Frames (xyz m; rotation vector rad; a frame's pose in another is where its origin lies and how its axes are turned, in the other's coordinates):
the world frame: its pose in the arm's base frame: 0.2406 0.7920 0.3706 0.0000 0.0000 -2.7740
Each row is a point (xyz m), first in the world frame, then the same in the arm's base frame.
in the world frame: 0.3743 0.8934 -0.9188
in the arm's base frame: 0.2124 -0.1762 -0.5482
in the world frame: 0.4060 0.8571 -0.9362
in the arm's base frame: 0.1697 -0.1537 -0.5656
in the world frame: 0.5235 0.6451 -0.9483
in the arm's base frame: -0.0161 0.0019 -0.5777
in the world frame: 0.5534 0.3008 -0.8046
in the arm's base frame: -0.1677 0.3124 -0.4340
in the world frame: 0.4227 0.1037 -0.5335
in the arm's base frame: -0.1166 0.5433 -0.1629
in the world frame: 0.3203 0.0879 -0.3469
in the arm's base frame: -0.0267 0.5949 0.0237
